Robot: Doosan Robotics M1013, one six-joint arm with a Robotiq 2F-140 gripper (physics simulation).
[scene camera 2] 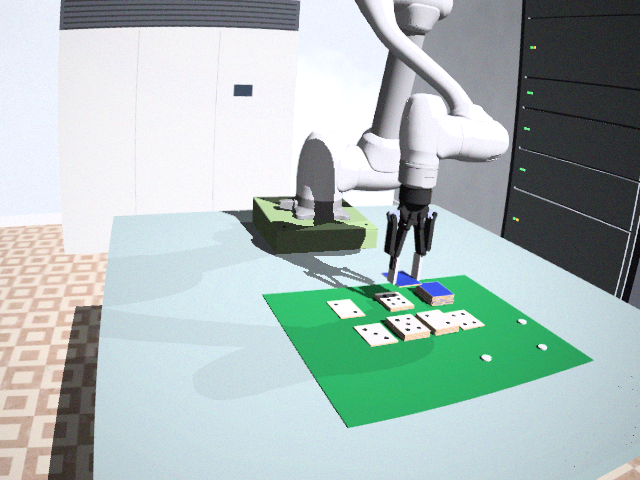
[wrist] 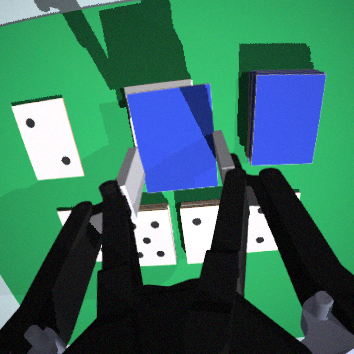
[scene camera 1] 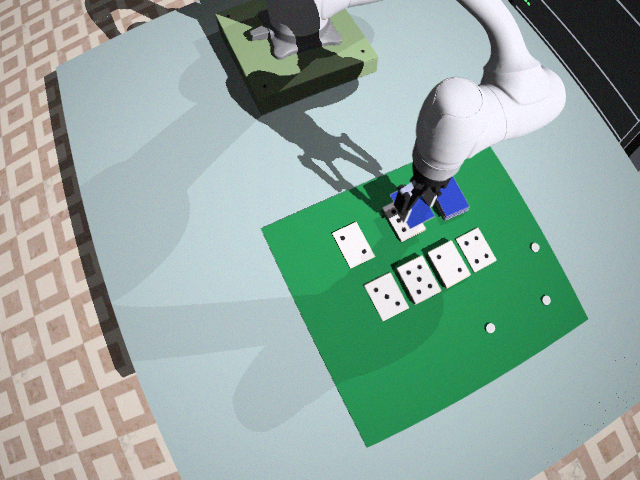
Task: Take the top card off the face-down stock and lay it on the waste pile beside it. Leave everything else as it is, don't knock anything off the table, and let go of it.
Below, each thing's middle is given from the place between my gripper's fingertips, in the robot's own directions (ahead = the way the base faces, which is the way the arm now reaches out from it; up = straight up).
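Labels:
I find my gripper 60 mm above the two-pip card (scene camera 1: 350, 239), 140 mm to the left of it and 10 mm short of it. As for the green mat (scene camera 1: 391, 375), it is 70 mm below my hand and 140 mm ahead of it.

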